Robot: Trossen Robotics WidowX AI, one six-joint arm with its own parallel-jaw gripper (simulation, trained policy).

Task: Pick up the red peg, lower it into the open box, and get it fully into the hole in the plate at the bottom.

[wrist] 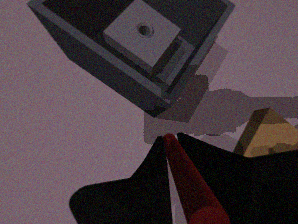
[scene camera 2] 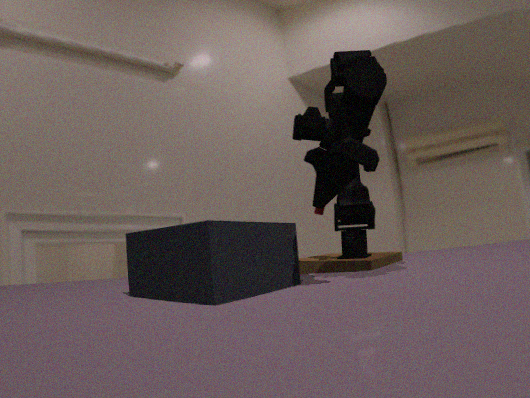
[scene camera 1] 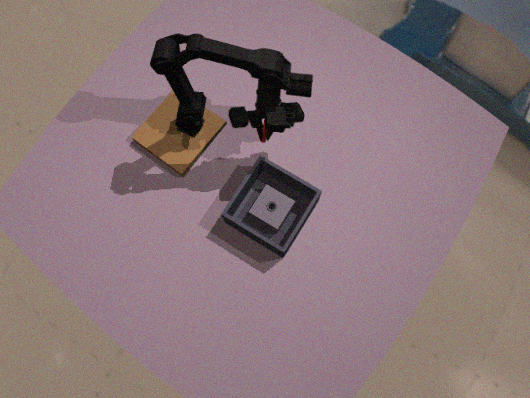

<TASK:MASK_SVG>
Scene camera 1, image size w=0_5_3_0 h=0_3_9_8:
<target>my gripper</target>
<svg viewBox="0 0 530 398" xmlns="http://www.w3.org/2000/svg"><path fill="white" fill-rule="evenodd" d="M229 110L232 126L234 128L246 127L249 120L251 127L257 129L260 141L263 139L264 125L262 119L265 119L267 141L273 132L283 133L286 128L293 127L294 123L304 121L304 111L298 102L283 103L280 95L266 97L259 94L257 89L256 110L246 112L245 107L231 108Z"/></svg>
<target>grey plate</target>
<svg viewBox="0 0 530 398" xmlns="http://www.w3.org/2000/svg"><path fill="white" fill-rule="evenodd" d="M266 184L249 210L249 216L278 233L294 208L295 201Z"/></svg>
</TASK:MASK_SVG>
